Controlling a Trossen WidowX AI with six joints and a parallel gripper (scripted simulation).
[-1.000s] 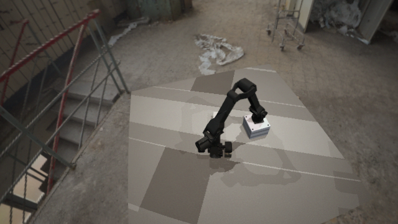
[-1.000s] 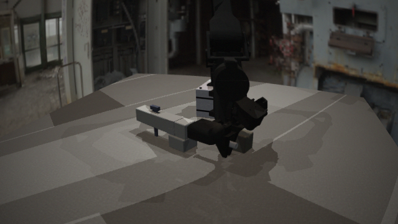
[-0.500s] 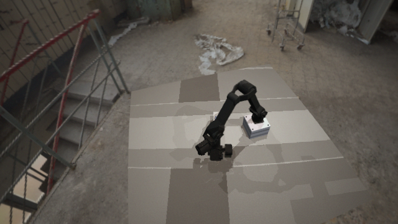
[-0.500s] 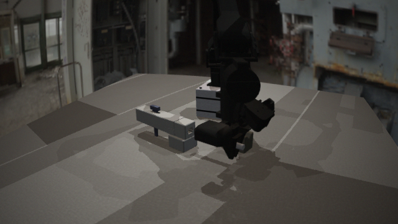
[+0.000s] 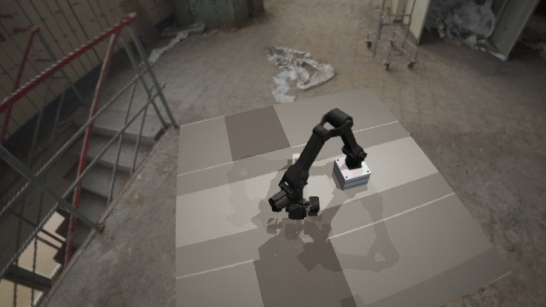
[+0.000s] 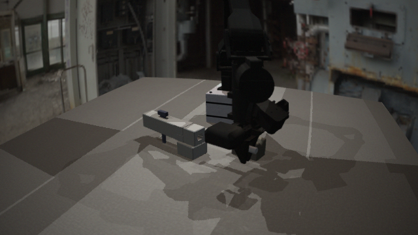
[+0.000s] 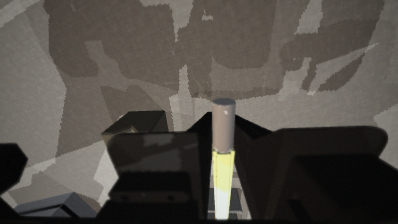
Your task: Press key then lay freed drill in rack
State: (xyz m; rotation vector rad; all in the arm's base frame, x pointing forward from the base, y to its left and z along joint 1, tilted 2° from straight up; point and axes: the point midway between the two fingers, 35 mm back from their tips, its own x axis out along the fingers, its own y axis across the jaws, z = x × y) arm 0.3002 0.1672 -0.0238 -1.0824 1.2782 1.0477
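Right now the drill is 4 cm to the right of my gripper tip, 3 cm above it and 1 cm behind it. Round my gripper tip: dark blue T-shaped key: 23 cm to the right, 4 cm behind, 3 cm above; dark rack: 8 cm behind, 2 cm to the right; grey fixture block: 20 cm to the right, 4 cm behind, 2 cm above.
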